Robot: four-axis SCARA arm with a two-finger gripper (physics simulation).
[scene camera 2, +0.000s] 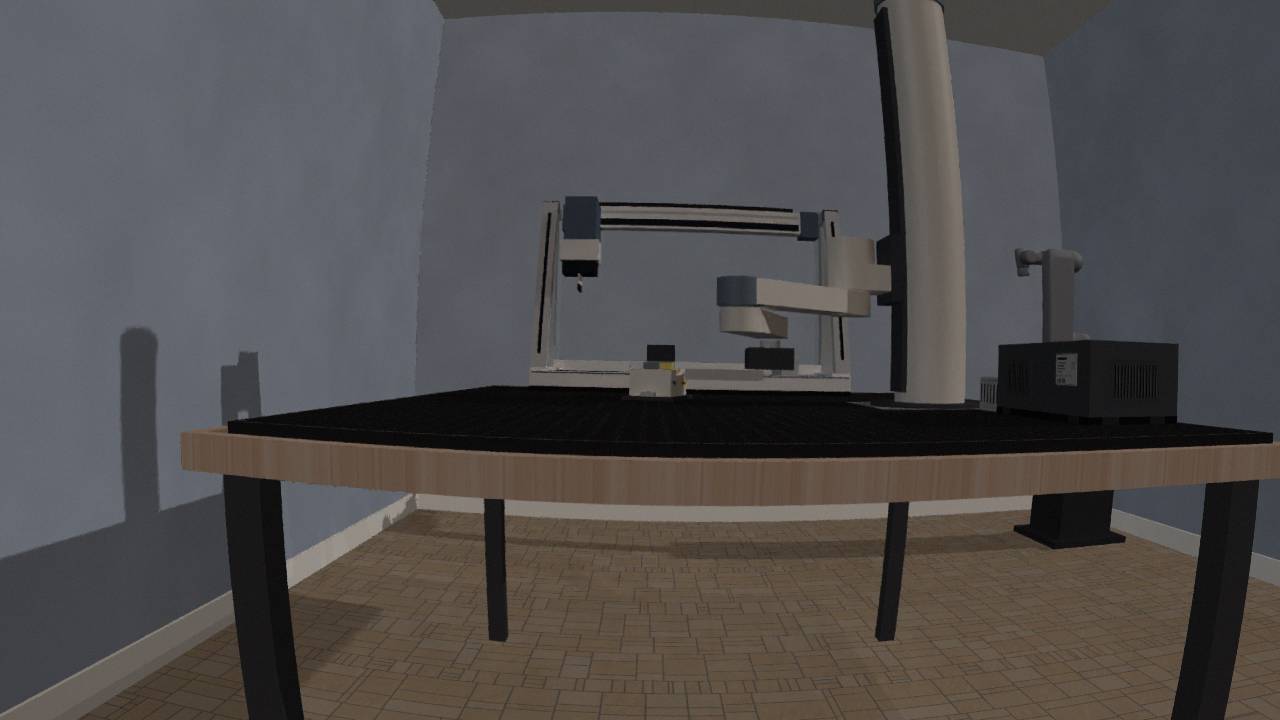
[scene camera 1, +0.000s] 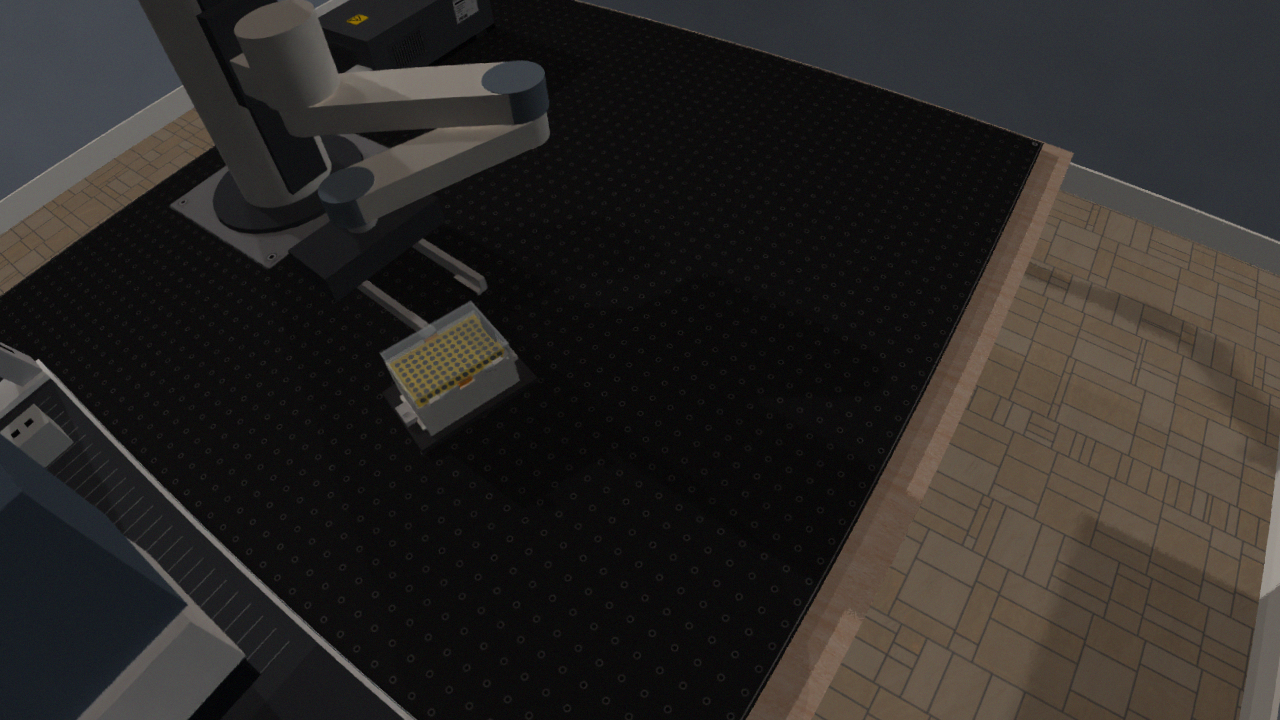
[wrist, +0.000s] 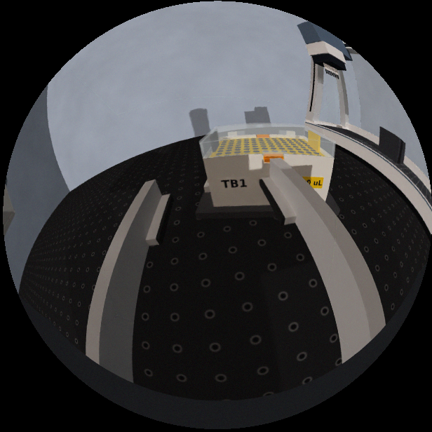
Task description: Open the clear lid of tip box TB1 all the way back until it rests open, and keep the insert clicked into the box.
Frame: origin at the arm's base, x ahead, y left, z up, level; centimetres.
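Seen in the pictures: gripper, fingertip midpoint: (scene camera 2: 685, 373) (scene camera 1: 455, 307); arm's base at its link origin: (scene camera 1: 291, 187).
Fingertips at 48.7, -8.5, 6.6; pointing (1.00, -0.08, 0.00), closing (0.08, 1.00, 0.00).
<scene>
Pixels of each thing's middle, then the offset from my fingertips to it, as dx, dy, dz. "pt": a spot on its surface instead. Level surfaces: height alone.
- Tip box TB1 at the middle of its body: (scene camera 1: 452, 369) (scene camera 2: 658, 380) +5.1, -6.5, -1.4
- dark low base at a spot on its surface: (scene camera 1: 528, 377) pt +11.5, -1.1, -4.5
- black perforated mat at its surface level: dz -5.3
- dark instrument box at a spot on its surface: (scene camera 2: 1038, 380) pt -52.2, +48.3, +0.5
Tip box TB1 (scene camera 1: 474, 400) (scene camera 2: 655, 383) (wrist: 235, 195) stands upright on a dark low base (scene camera 1: 528, 377) (wrist: 220, 212). Its yellow insert with dark holes (scene camera 1: 447, 360) (wrist: 260, 146) sits level in the box. The clear lid (wrist: 207, 140) appears down over the insert; its exact angle is hard to tell. An orange latch (wrist: 273, 158) shows on the side facing the wrist camera. My gripper (scene camera 1: 453, 306) (wrist: 213, 178) is shut with nothing between its widely spaced long fingers. Its right fingertip in the wrist view is at the box's near side, just below the latch; contact cannot be told.
The black perforated mat (scene camera 1: 680, 501) carries the arm's column (scene camera 1: 223, 116) (scene camera 2: 930, 205) and a dark instrument box (scene camera 1: 402, 26) (scene camera 2: 1038, 380). A gantry frame (scene camera 2: 699, 207) stands beyond TB1, with a black block (wrist: 391, 145) on its deck. A wooden table edge (scene camera 1: 881, 519) borders the mat.
</scene>
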